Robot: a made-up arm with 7 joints.
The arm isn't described. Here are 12 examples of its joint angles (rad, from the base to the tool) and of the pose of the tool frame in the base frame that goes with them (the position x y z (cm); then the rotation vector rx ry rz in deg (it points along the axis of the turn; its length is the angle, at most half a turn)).
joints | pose
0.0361 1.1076 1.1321 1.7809 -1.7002 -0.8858 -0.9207 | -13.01 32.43 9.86 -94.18 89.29 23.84
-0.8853 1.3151 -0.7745 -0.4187 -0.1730 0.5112 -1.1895 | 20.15 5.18 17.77 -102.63 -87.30 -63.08
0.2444 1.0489 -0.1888 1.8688 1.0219 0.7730 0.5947 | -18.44 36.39 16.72 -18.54 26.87 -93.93
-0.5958 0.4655 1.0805 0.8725 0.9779 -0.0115 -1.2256 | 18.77 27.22 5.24 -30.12 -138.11 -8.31
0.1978 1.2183 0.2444 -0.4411 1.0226 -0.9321 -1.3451 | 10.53 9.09 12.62 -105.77 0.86 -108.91
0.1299 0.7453 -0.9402 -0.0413 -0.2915 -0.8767 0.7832 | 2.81 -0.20 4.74 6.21 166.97 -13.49
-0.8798 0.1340 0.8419 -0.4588 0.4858 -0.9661 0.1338 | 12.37 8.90 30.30 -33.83 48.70 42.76
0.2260 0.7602 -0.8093 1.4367 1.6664 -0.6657 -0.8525 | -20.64 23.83 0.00 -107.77 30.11 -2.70
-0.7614 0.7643 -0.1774 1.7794 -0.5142 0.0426 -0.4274 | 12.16 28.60 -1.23 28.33 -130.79 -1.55
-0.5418 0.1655 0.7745 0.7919 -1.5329 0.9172 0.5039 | 23.03 11.64 -0.98 34.81 -86.39 104.69
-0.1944 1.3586 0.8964 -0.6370 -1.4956 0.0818 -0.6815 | 11.88 10.23 36.64 77.60 100.88 17.63
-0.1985 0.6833 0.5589 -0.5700 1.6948 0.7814 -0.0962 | 13.67 17.06 26.67 -95.63 61.42 137.56
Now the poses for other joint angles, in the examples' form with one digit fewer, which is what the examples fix.
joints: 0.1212 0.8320 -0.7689 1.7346 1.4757 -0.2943 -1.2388
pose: -17.6 30.2 2.5 -61.8 36.8 3.6
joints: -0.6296 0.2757 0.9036 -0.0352 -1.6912 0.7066 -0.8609
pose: 21.7 19.1 19.1 53.5 74.7 -75.2
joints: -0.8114 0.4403 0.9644 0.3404 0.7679 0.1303 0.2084
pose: 23.6 25.8 19.3 -84.8 132.7 59.8
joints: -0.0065 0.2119 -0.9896 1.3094 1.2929 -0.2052 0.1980
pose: -12.7 6.2 -13.1 -125.2 -65.5 -76.6
